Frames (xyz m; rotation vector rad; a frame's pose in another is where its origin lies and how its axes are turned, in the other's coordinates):
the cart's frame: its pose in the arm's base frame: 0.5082 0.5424 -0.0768 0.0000 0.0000 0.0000
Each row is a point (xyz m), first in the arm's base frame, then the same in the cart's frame.
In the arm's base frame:
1: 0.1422 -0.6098 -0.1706
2: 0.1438 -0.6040 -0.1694
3: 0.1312 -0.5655 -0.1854
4: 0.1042 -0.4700 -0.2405
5: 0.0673 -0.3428 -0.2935
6: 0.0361 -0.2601 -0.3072
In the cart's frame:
1: -0.3660 -1.1522 -0.0938
2: -0.3644 -1.1464 -0.0926
3: -0.3770 -1.1079 -0.1086
4: -0.4040 -1.0124 -0.1637
5: -0.4409 -0.8852 -0.2167
6: -0.4721 -0.8025 -0.2304

